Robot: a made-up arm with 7 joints.
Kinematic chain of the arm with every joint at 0, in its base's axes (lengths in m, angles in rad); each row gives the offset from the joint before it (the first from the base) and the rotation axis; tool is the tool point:
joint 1: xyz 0 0.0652 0 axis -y
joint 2: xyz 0 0.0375 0 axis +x
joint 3: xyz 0 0 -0.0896 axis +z
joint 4: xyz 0 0 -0.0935 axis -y
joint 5: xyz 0 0 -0.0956 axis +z
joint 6: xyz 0 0 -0.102 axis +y
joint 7: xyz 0 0 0 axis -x
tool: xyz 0 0 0
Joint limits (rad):
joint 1: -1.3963..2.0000
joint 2: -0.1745..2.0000
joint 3: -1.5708..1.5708
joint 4: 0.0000..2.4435
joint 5: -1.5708..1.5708
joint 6: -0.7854..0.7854
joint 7: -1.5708..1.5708
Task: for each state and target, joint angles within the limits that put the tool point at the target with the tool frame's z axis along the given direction. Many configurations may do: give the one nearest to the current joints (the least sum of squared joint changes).
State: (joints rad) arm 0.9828 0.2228 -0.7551 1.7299 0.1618 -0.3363 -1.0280
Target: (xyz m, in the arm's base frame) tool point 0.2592 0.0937 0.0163 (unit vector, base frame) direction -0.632 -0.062 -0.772
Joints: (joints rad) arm 1.0015 0.5881 -0.6785 1.6405 0.3680 -0.0617 -0.6916
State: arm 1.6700 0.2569 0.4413 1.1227 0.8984 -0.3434 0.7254
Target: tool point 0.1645 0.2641 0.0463 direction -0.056 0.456 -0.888
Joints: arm 0.8249 0.3214 0.7089 1.8125 0.6067 -0.1991 1.0243
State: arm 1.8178 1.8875 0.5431 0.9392 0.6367 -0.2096 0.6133
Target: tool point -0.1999 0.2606 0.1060 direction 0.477 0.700 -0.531
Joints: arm 1.8414 1.8140 0.6628 1.5216 0.8299 -0.5012 0.5065
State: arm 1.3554 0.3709 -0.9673 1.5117 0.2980 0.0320 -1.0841
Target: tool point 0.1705 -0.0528 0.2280 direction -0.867 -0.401 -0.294
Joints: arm 1.9939 -0.1745 -0.6729 1.1025 1.1830 0.0363 -1.5661
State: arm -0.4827 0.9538 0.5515 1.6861 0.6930 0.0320 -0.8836
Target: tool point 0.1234 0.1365 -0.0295 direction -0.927 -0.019 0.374
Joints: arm -0.6117 1.5329 0.3861 2.4413 1.1918 0.5973 -0.7073
